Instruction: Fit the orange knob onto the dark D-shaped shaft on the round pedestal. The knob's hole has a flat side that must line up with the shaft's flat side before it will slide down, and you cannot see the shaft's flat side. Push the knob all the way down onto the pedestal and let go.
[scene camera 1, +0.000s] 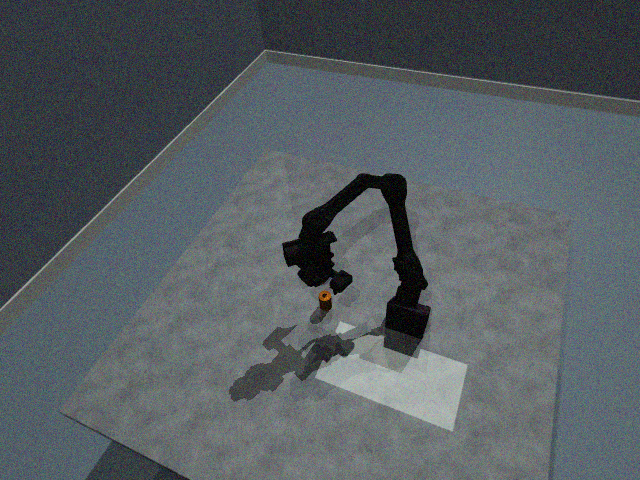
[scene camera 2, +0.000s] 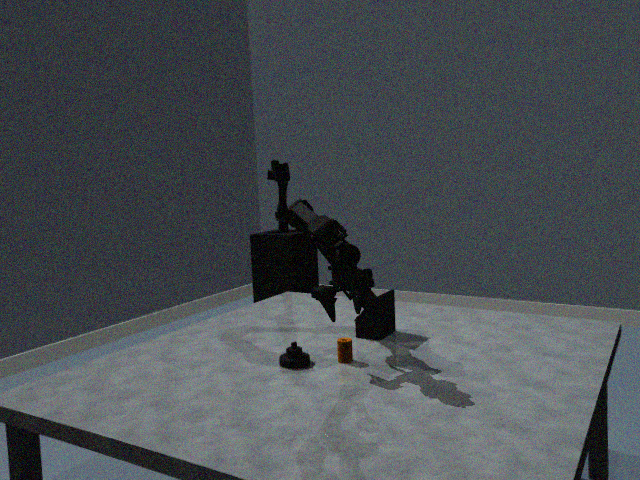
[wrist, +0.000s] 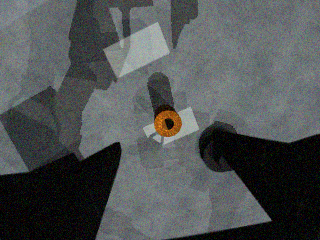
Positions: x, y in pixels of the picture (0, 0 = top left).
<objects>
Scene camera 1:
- my gripper: 324, 286
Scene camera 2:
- my gripper: 346, 317
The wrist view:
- my gripper: 167, 140
</objects>
